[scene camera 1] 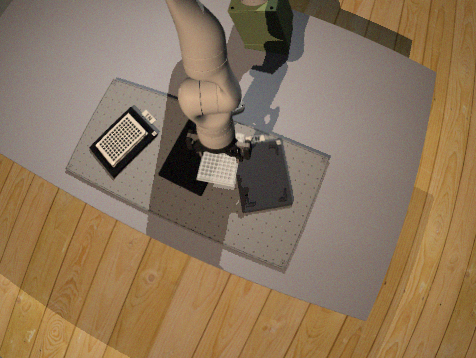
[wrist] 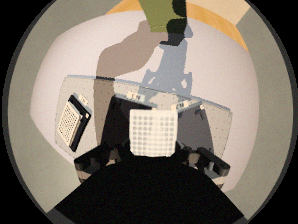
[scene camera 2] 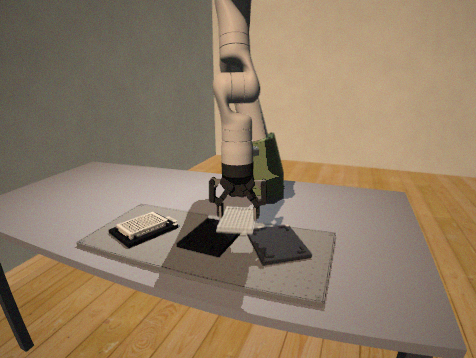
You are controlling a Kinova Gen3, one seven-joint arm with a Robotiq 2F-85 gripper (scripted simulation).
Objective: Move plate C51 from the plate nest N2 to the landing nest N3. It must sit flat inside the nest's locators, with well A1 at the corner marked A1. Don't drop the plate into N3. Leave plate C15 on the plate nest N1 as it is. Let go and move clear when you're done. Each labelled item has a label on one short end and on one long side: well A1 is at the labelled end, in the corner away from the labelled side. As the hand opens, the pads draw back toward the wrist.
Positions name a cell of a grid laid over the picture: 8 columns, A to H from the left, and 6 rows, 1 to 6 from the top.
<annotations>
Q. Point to a flat black nest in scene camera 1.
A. D3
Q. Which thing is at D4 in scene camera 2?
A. A flat black nest.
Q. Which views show my gripper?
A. Scene camera 1, the wrist view and scene camera 2: all of them.
</annotations>
